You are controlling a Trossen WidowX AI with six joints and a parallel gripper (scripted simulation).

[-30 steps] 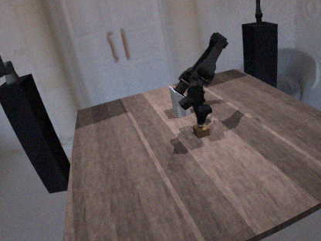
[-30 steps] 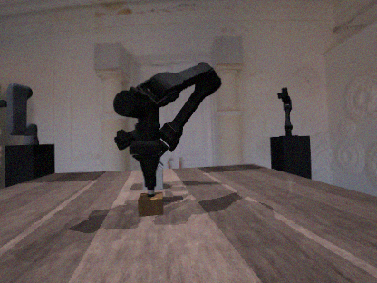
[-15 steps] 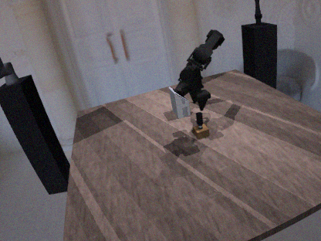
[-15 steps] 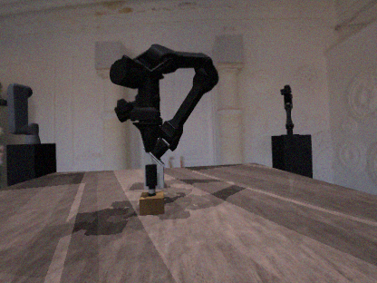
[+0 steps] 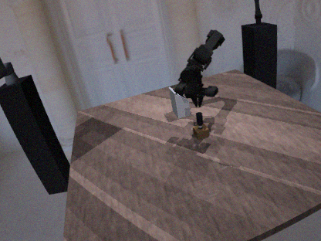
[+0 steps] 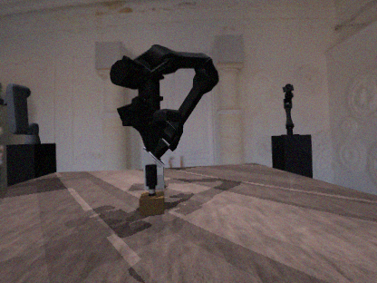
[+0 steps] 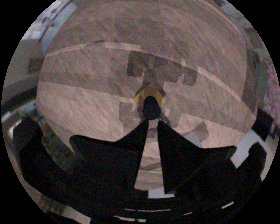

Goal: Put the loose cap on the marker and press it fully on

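My gripper tip is 6 cm above the dark marker cap. The rest, counted from my gripper tip: tan holder block: 13 cm below.
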